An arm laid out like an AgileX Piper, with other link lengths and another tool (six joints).
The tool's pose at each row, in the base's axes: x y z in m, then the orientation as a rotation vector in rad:
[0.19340, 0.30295, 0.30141, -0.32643, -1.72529, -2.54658]
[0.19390, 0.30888, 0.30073, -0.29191, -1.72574, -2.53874]
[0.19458, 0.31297, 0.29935, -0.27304, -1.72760, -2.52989]
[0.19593, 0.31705, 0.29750, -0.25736, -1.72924, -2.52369]
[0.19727, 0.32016, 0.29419, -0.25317, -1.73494, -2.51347]
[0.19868, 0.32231, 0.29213, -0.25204, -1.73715, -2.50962]
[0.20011, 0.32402, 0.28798, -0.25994, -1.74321, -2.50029]
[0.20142, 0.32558, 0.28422, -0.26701, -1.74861, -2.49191]
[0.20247, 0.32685, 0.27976, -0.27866, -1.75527, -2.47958]
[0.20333, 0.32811, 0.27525, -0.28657, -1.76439, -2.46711]
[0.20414, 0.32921, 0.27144, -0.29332, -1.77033, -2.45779]
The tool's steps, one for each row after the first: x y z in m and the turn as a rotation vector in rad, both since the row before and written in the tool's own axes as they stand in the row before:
[-0.00016, -0.00278, 0.00530, 0.00462, 0.02318, -0.00456]
[-0.00069, -0.00268, 0.00338, 0.00531, 0.01389, -0.00037]
[-0.00148, -0.00299, 0.00328, 0.00396, 0.01104, -0.00124]
[-0.00180, -0.00397, 0.00186, 0.00735, 0.00459, 0.00282]
[-0.00169, -0.00244, 0.00142, 0.00279, 0.00144, 0.00116]
[-0.00210, -0.00421, 0.00030, 0.00677, -0.00293, 0.00566]
[-0.00194, -0.00380, 0.00031, 0.00607, -0.00264, 0.00506]
[-0.00184, -0.00438, -0.00019, 0.00828, -0.00423, 0.00843]
[-0.00171, -0.00444, -0.00019, 0.00968, -0.00293, 0.00606]
[-0.00155, -0.00374, -0.00007, 0.00680, -0.00241, 0.00519]

